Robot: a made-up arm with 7 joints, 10 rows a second.
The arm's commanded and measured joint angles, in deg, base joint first. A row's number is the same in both.
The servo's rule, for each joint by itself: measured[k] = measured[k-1] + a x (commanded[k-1-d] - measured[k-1]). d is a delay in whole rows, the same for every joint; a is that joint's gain. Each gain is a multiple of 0.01, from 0.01 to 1. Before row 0 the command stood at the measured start. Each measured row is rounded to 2 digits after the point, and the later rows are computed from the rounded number. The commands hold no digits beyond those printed.
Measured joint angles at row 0:
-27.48, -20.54, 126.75, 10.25, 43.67, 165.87, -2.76
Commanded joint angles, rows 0 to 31:
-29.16, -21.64, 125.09, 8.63, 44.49, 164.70, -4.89
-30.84, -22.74, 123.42, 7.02, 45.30, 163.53, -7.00
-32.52, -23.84, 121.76, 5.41, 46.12, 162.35, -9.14
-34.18, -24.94, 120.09, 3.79, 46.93, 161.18, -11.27
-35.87, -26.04, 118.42, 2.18, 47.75, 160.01, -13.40
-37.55, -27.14, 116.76, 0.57, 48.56, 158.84, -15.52
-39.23, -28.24, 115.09, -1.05, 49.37, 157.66, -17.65
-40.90, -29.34, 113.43, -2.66, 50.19, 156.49, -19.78
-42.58, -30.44, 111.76, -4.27, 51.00, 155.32, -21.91
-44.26, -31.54, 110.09, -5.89, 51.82, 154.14, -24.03
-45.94, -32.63, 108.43, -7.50, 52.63, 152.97, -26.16
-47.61, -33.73, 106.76, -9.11, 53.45, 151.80, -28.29
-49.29, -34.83, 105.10, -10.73, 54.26, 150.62, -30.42
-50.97, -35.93, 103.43, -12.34, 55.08, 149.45, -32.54
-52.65, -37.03, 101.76, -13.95, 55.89, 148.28, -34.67
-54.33, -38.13, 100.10, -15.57, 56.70, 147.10, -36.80
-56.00, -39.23, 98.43, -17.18, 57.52, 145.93, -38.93
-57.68, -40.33, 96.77, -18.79, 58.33, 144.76, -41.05
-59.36, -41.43, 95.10, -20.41, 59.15, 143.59, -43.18
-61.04, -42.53, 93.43, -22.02, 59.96, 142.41, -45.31
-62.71, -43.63, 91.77, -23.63, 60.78, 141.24, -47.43
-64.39, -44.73, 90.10, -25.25, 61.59, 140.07, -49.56
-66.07, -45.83, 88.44, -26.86, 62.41, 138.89, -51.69
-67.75, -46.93, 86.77, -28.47, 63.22, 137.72, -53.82
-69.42, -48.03, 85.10, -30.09, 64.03, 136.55, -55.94
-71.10, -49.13, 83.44, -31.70, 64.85, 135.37, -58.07
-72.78, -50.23, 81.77, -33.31, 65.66, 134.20, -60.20
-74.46, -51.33, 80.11, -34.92, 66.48, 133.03, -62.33
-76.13, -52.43, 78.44, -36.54, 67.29, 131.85, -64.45
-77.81, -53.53, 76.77, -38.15, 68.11, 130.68, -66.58
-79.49, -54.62, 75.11, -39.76, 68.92, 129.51, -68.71
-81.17, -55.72, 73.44, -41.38, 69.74, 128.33, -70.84
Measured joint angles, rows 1 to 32:
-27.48, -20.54, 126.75, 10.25, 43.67, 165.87, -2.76
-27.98, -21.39, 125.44, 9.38, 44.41, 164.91, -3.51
-28.84, -22.43, 123.84, 8.11, 45.21, 163.78, -4.73
-29.94, -23.52, 122.20, 6.65, 46.03, 162.61, -6.27
-31.21, -24.61, 120.53, 5.11, 46.84, 161.44, -8.02
-32.61, -25.71, 118.86, 3.53, 47.66, 160.27, -9.90
-34.09, -26.81, 117.20, 1.93, 48.47, 159.10, -11.87
-35.63, -27.91, 115.53, 0.32, 49.28, 157.92, -13.89
-37.21, -29.01, 113.87, -1.29, 50.10, 156.75, -15.95
-38.82, -30.11, 112.20, -2.90, 50.91, 155.58, -18.04
-40.45, -31.21, 110.53, -4.51, 51.73, 154.40, -20.14
-42.10, -32.30, 108.87, -6.12, 52.54, 153.23, -22.25
-43.75, -33.40, 107.20, -7.73, 53.36, 152.06, -24.36
-45.41, -34.50, 105.54, -9.35, 54.17, 150.88, -26.48
-47.08, -35.60, 103.87, -10.96, 54.99, 149.71, -28.60
-48.75, -36.70, 102.20, -12.57, 55.80, 148.54, -30.72
-50.42, -37.80, 100.54, -14.19, 56.61, 147.36, -32.85
-52.09, -38.90, 98.87, -15.80, 57.43, 146.19, -34.98
-53.77, -40.00, 97.21, -17.41, 58.24, 145.02, -37.10
-55.45, -41.10, 95.54, -19.03, 59.06, 143.85, -39.23
-57.13, -42.20, 93.87, -20.64, 59.87, 142.67, -41.36
-58.80, -43.30, 92.21, -22.25, 60.69, 141.50, -43.48
-60.48, -44.40, 90.54, -23.87, 61.50, 140.33, -45.61
-62.16, -45.50, 88.88, -25.48, 62.32, 139.15, -47.74
-63.84, -46.60, 87.21, -27.09, 63.13, 137.98, -49.87
-65.51, -47.70, 85.54, -28.71, 63.94, 136.81, -51.99
-67.19, -48.80, 83.88, -30.32, 64.76, 135.63, -54.12
-68.87, -49.90, 82.21, -31.93, 65.57, 134.46, -56.25
-70.55, -51.00, 80.55, -33.54, 66.39, 133.29, -58.38
-72.22, -52.10, 78.88, -35.16, 67.20, 132.11, -60.50
-73.90, -53.20, 77.21, -36.77, 68.02, 130.94, -62.63
-75.58, -54.29, 75.55, -38.38, 68.83, 129.77, -64.76
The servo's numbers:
d 1
a 0.30 0.77 0.79 0.54 0.90 0.82 0.35

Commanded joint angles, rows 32 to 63:
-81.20, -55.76, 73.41, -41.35, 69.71, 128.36, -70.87
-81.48, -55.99, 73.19, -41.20, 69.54, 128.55, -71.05
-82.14, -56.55, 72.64, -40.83, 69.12, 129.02, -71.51
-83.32, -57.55, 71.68, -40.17, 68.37, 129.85, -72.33
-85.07, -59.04, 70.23, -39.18, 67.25, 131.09, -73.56
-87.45, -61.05, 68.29, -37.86, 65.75, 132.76, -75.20
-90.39, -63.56, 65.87, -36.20, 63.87, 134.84, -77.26
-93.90, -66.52, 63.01, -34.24, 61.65, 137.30, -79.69
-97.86, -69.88, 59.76, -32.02, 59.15, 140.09, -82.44
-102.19, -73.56, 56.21, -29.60, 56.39, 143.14, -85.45
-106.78, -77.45, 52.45, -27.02, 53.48, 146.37, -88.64
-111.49, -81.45, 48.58, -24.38, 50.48, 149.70, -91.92
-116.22, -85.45, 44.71, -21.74, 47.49, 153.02, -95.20
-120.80, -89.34, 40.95, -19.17, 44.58, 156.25, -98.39
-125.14, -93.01, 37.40, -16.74, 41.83, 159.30, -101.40
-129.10, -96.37, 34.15, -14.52, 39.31, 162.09, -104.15
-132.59, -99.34, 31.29, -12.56, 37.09, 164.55, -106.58
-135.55, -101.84, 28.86, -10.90, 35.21, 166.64, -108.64
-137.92, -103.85, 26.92, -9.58, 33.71, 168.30, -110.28
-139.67, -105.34, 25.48, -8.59, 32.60, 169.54, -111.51
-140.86, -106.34, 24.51, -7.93, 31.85, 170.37, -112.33
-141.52, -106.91, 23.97, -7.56, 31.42, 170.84, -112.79
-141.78, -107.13, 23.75, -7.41, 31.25, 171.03, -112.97
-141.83, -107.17, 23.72, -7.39, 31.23, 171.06, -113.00
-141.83, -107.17, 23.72, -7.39, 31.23, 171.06, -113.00
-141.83, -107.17, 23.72, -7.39, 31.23, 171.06, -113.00
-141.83, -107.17, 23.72, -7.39, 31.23, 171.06, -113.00
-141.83, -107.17, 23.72, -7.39, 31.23, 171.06, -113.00
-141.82, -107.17, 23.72, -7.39, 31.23, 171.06, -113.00
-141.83, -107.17, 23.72, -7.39, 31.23, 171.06, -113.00
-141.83, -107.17, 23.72, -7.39, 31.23, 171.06, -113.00
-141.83, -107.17, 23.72, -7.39, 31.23, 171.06, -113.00
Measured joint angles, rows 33 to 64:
-77.26, -55.39, 73.88, -40.00, 69.65, 128.59, -66.89
-78.44, -55.67, 73.51, -40.73, 69.70, 128.40, -68.28
-79.35, -55.92, 73.26, -40.98, 69.56, 128.52, -69.25
-80.19, -56.41, 72.77, -40.90, 69.16, 128.93, -70.04
-81.13, -57.29, 71.91, -40.51, 68.45, 129.68, -70.84
-82.31, -58.64, 70.58, -39.79, 67.37, 130.84, -71.79
-83.85, -60.50, 68.77, -38.75, 65.91, 132.41, -72.98
-85.81, -62.86, 66.48, -37.37, 64.07, 134.40, -74.48
-88.24, -65.68, 63.74, -35.68, 61.89, 136.78, -76.30
-91.13, -68.91, 60.60, -33.70, 59.42, 139.49, -78.45
-94.45, -72.49, 57.13, -31.49, 56.69, 142.48, -80.90
-98.15, -76.31, 53.43, -29.08, 53.80, 145.67, -83.61
-102.15, -80.27, 49.60, -26.54, 50.81, 148.97, -86.52
-106.37, -84.26, 45.74, -23.95, 47.82, 152.29, -89.56
-110.70, -88.17, 41.96, -21.37, 44.90, 155.54, -92.65
-115.03, -91.90, 38.36, -18.87, 42.14, 158.62, -95.71
-119.25, -95.34, 35.03, -16.52, 39.59, 161.47, -98.66
-123.25, -98.42, 32.08, -14.38, 37.34, 164.00, -101.43
-126.94, -101.05, 29.54, -12.50, 35.42, 166.16, -103.95
-130.23, -103.21, 27.47, -10.92, 33.88, 167.91, -106.17
-133.06, -104.85, 25.90, -9.66, 32.73, 169.25, -108.04
-135.40, -106.00, 24.80, -8.73, 31.94, 170.17, -109.54
-137.24, -106.70, 24.14, -8.10, 31.47, 170.72, -110.68
-138.60, -107.03, 23.83, -7.73, 31.27, 170.97, -111.48
-139.57, -107.14, 23.74, -7.55, 31.23, 171.04, -112.01
-140.25, -107.16, 23.72, -7.46, 31.23, 171.06, -112.36
-140.72, -107.17, 23.72, -7.42, 31.23, 171.06, -112.58
-141.05, -107.17, 23.72, -7.40, 31.23, 171.06, -112.73
-141.28, -107.17, 23.72, -7.39, 31.23, 171.06, -112.82
-141.44, -107.17, 23.72, -7.39, 31.23, 171.06, -112.88
-141.56, -107.17, 23.72, -7.39, 31.23, 171.06, -112.92
-141.64, -107.17, 23.72, -7.39, 31.23, 171.06, -112.95

